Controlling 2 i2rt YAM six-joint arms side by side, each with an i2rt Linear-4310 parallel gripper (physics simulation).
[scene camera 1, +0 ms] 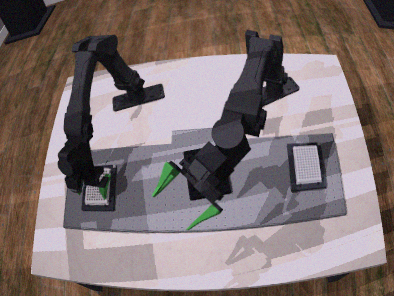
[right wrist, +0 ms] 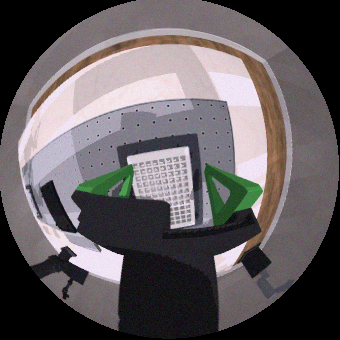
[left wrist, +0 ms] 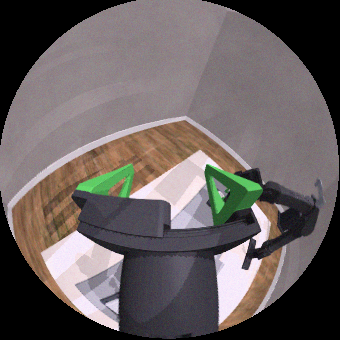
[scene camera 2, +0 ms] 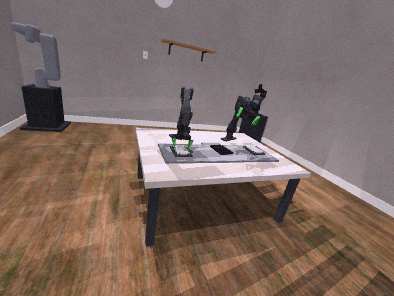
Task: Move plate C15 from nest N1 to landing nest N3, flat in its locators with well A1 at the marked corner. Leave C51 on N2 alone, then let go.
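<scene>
A white well plate (scene camera 1: 95, 197) (right wrist: 165, 187) lies in a dark nest (scene camera 1: 113, 197) (right wrist: 157, 141) at the left of scene camera 1. Another white plate (scene camera 1: 306, 165) (scene camera 2: 255, 149) lies in a nest (scene camera 1: 292, 175) at the right. The middle nest (scene camera 1: 196, 193) (scene camera 2: 221, 149) (right wrist: 59, 206) is dark, with no plate visible; the left arm partly covers it in scene camera 1. Plate labels and well A1 are not readable. My right gripper (scene camera 1: 91, 194) (scene camera 2: 182, 148) (right wrist: 168, 167) is open, low over the left plate, its fingers at either side. My left gripper (scene camera 1: 170, 213) (scene camera 2: 246, 120) (left wrist: 168, 167) is open and empty, high above the board.
The nests sit on a grey perforated board (scene camera 1: 130, 215) (scene camera 2: 170, 159) on a pale table (scene camera 1: 200, 260) (scene camera 2: 225, 175). The left arm reaches over the middle of the board. A grey robot (scene camera 2: 50, 57) on a black pedestal stands on the floor away from the table.
</scene>
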